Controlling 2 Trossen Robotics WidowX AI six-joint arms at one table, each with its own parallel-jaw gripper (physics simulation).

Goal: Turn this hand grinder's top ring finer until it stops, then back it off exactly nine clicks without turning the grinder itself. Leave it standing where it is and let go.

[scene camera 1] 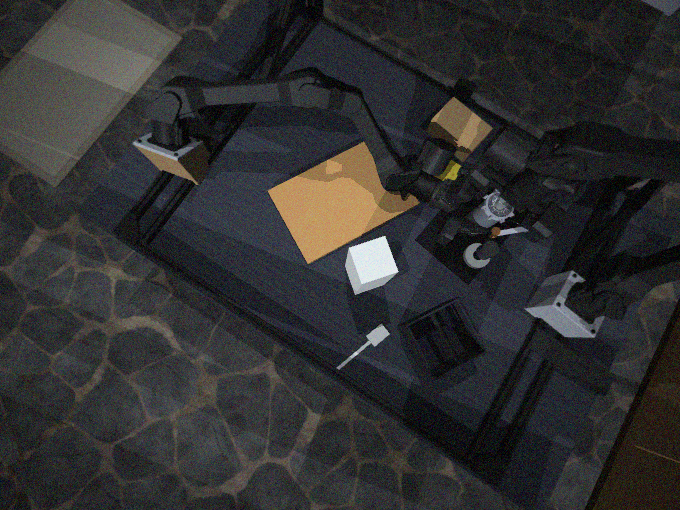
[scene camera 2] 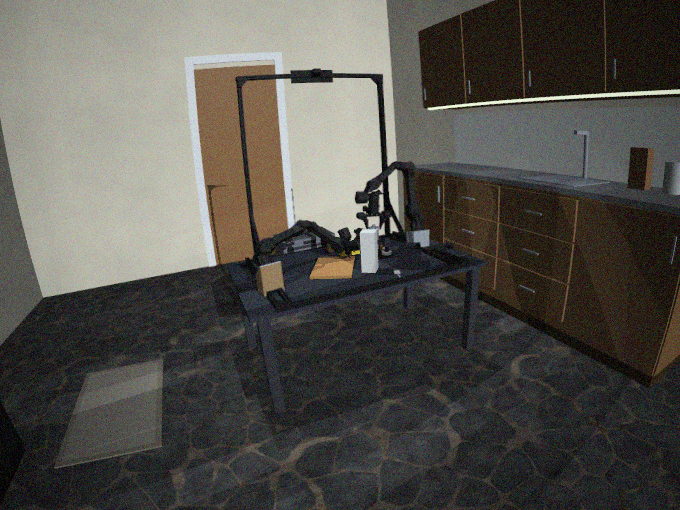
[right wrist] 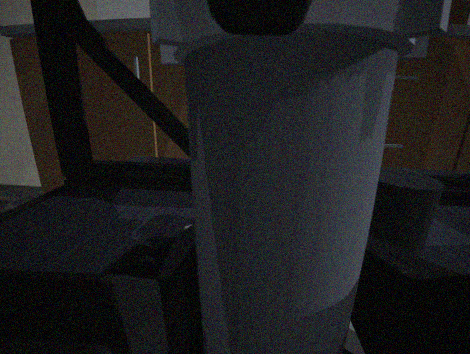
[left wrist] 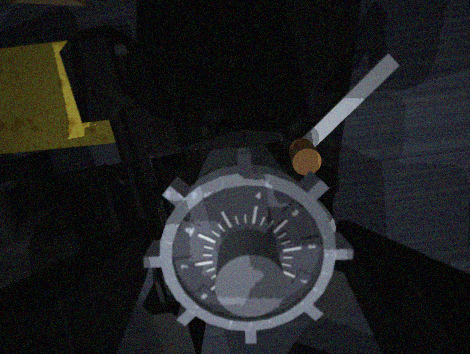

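Where they show: left gripper, fingertip midpoint: [scene camera 1: 497, 206] [right wrist: 275, 74] [left wrist: 245, 230]; right gripper, fingertip midpoint: [scene camera 1: 495, 223] [scene camera 2: 378, 240]; left arm's base at its link origin: [scene camera 1: 583, 302] [scene camera 2: 417, 230]; right arm's base at its link origin: [scene camera 1: 169, 141] [scene camera 2: 267, 268].
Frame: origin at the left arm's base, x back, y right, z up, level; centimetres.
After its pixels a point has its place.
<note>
The hand grinder [scene camera 1: 485, 217] {x -26.0, y 0.9, z 1.6 cm} stands upright at the right side of the table. Its grey body [right wrist: 286, 175] {x -28.3, y 3.3, z 0.6 cm} fills the right wrist view. Its notched top ring [scene camera 1: 499, 203] {x -26.0, y 3.0, z 5.7 cm} [left wrist: 166, 242] {x -28.2, y 4.2, z 4.3 cm} with a numbered dial shows from above in the left wrist view. A silver crank arm [left wrist: 349, 102] [scene camera 1: 512, 231] with a wooden knob [left wrist: 306, 161] {x -21.2, y 4.2, z -6.9 cm} lies beside the grinder. My left gripper [scene camera 1: 494, 208] {x -25.6, y 3.8, z 2.7 cm} reaches down from above and is shut on the top ring. My right gripper [scene camera 1: 470, 209] comes in from the left and is shut on the grinder's body.
An orange mat [scene camera 1: 328, 207] {x -54.4, y -15.9, z -9.0 cm} lies mid-table. A white cube [scene camera 1: 370, 264] {x -37.6, y -23.7, z 9.5 cm} stands in front of the mat. A black tray [scene camera 1: 441, 339] {x -15.4, y -22.7, z -10.1 cm} and a small white scoop [scene camera 1: 368, 341] {x -27.6, y -33.5, z -10.4 cm} lie nearer the front edge. A cardboard box [scene camera 1: 461, 123] {x -43.0, y 19.0, z -4.5 cm} stands behind the grinder, and a white crescent piece [scene camera 1: 474, 259] {x -20.7, y -3.7, z -8.8 cm} lies beside it.
</note>
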